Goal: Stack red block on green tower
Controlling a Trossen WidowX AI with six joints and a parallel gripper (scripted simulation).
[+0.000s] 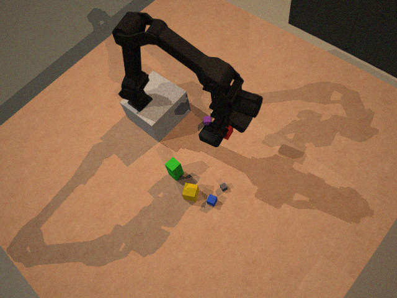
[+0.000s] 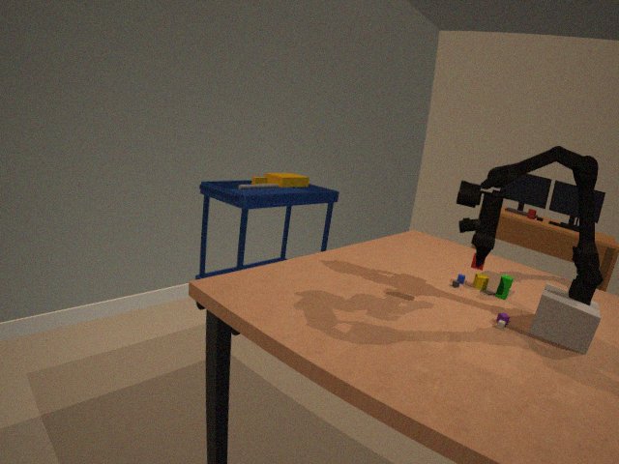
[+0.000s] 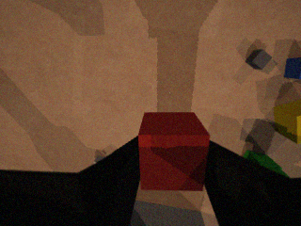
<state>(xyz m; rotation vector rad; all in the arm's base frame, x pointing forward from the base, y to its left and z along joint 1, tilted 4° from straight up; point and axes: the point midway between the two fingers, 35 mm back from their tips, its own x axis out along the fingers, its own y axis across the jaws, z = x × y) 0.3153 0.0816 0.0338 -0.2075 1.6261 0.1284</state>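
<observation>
Right now my gripper tip is 19 cm to the left of the yellow block, 10 cm above it and 2 cm short of it. Also, from my gripper tip: purple block (13 cm behind, 11 cm below, 4 cm to the left); then red block (1 cm above); then small grey block (11 cm to the right, 11 cm below, 8 cm ahead).
</observation>
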